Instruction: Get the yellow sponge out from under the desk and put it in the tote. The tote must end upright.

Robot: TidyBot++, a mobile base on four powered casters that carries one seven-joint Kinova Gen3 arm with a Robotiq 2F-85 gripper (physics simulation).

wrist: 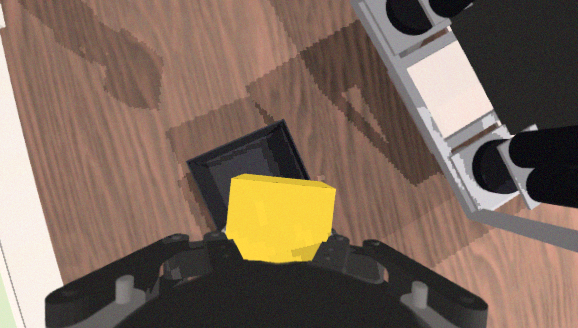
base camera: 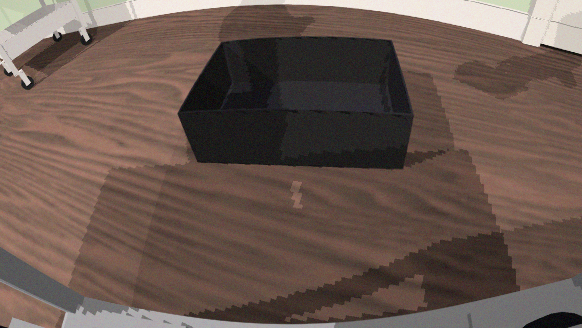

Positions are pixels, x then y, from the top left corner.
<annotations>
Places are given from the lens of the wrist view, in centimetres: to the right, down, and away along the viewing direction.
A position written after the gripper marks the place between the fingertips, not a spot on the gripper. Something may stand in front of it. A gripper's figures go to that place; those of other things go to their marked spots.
gripper [wrist: 277,231]: -1, 5, 16
yellow sponge [wrist: 275,219]: -1, 3, 12
black tote [wrist: 270,151]: -4, -3, 49
The marked spots on the yellow sponge and the black tote are 37 cm apart.
</annotations>
